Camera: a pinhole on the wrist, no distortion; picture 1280 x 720 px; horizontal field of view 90.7 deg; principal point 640.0 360.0 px. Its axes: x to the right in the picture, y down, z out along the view. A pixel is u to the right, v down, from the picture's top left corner.
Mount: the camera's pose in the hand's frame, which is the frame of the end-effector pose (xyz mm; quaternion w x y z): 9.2 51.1 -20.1 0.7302 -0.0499 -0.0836 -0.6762
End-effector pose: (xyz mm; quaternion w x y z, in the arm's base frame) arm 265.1 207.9 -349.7 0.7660 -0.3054 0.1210 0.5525
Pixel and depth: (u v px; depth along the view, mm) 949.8 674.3 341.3
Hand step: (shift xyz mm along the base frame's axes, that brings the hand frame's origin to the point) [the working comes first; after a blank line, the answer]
In the camera's frame: 167.2 169.7 341.3

40.8 337.8 199.2
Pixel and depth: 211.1 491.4 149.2
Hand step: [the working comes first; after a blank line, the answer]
In the camera's frame: -101.2 31.0 149.2

-173.7 120.9 11.7
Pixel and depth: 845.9 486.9 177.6
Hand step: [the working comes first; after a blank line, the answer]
In the camera's frame: 57.8 35.6 177.6

-39.2 136.6 100.0
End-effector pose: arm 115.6 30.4 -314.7 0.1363 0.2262 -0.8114 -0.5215
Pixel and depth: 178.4 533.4 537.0
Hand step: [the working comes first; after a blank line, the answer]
In the camera's frame: -392.1 147.3 537.0

-408.1 487.1 311.3
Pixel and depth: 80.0 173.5 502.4
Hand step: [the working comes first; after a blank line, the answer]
In the camera's frame: -445.0 -148.2 502.4

-132.6 601.8 358.7
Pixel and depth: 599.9 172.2 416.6
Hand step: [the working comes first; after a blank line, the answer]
In the camera's frame: -26.4 -123.7 416.6

-86.2 418.8 -25.4
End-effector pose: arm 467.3 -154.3 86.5 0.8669 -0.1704 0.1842 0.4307
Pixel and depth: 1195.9 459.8 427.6
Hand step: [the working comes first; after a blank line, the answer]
In the camera's frame: 376.0 67.5 427.6

314.5 137.1 408.3
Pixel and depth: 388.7 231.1 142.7
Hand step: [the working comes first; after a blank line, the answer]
In the camera's frame: -56.7 -29.1 142.7

-105.0 102.1 91.2
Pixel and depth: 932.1 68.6 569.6
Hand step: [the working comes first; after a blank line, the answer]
In the camera's frame: 263.2 -262.5 569.6

49.9 12.0 645.2
